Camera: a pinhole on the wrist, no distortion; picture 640 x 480 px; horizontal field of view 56.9 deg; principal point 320.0 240.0 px. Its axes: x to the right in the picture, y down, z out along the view. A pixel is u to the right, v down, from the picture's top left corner.
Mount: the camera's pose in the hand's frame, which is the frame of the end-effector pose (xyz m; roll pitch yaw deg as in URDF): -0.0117 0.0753 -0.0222 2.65 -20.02 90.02
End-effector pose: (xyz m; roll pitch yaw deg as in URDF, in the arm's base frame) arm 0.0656 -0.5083 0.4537 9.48 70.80 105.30
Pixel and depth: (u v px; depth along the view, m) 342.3 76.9 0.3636
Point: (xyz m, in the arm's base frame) 0.0629 -0.1702 0.4558
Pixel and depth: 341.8 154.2 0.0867
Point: 0.0115 -0.4559 0.4711
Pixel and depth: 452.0 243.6 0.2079
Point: 0.0020 -0.3367 0.5207
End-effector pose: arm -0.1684 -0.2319 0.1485 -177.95 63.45 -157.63
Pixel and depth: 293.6 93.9 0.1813
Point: -0.0674 -0.1890 0.0473
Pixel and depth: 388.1 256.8 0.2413
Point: 0.0080 -0.1473 0.0592
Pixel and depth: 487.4 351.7 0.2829
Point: 0.0640 -0.0895 0.0722
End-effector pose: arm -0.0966 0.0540 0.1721 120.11 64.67 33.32
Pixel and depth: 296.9 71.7 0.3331
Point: -0.0800 -0.1973 0.0043
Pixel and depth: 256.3 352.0 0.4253
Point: -0.1938 -0.3188 0.1170
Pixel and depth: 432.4 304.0 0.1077
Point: -0.0414 -0.0337 0.1915
